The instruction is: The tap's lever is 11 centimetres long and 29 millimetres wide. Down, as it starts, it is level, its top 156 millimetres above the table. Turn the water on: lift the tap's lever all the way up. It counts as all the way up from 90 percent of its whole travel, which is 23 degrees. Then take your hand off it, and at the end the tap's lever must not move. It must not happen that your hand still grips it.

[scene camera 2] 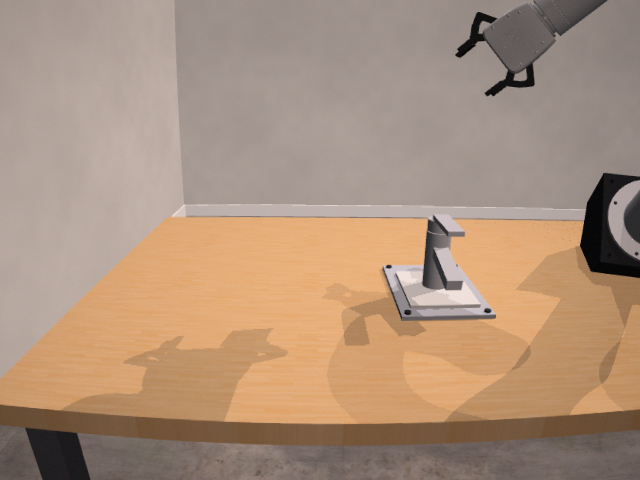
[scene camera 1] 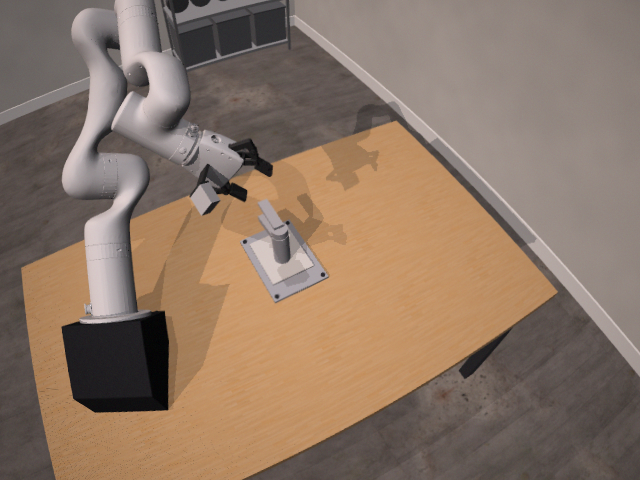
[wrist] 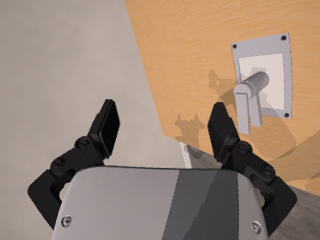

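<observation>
Tap lever (wrist: 244, 91) visible. My gripper (scene camera 2: 471, 75) visible; gripper again (scene camera 1: 258, 184); same gripper (wrist: 164, 112).
</observation>
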